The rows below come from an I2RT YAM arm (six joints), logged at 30 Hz.
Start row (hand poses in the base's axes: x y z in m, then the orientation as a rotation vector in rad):
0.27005 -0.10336 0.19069 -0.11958 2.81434 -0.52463
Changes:
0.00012 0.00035 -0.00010 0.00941 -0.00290 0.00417
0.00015 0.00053 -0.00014 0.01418 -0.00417 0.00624
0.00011 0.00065 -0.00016 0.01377 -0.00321 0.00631
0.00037 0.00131 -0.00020 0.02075 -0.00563 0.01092
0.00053 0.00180 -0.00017 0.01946 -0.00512 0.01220
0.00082 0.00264 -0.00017 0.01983 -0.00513 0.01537
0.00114 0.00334 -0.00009 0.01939 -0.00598 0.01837
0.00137 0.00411 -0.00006 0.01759 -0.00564 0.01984
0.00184 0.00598 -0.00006 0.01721 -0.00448 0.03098
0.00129 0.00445 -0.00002 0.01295 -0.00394 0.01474
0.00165 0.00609 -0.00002 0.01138 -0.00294 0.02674
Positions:
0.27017 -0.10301 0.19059 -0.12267 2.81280 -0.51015
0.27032 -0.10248 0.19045 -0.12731 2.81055 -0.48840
0.27043 -0.10183 0.19029 -0.13238 2.80898 -0.46731
0.27080 -0.10052 0.19009 -0.14173 2.80528 -0.43523
0.27133 -0.09872 0.18992 -0.15322 2.80127 -0.40477
0.27215 -0.09608 0.18975 -0.16896 2.79635 -0.37313
0.27329 -0.09274 0.18966 -0.18867 2.78957 -0.34148
0.27466 -0.08863 0.18960 -0.21078 2.78220 -0.31209
0.27650 -0.08265 0.18954 -0.24845 2.77324 -0.28055
0.27779 -0.07820 0.18952 -0.26472 2.76725 -0.25904
0.27944 -0.07211 0.18950 -0.29798 2.75937 -0.23665

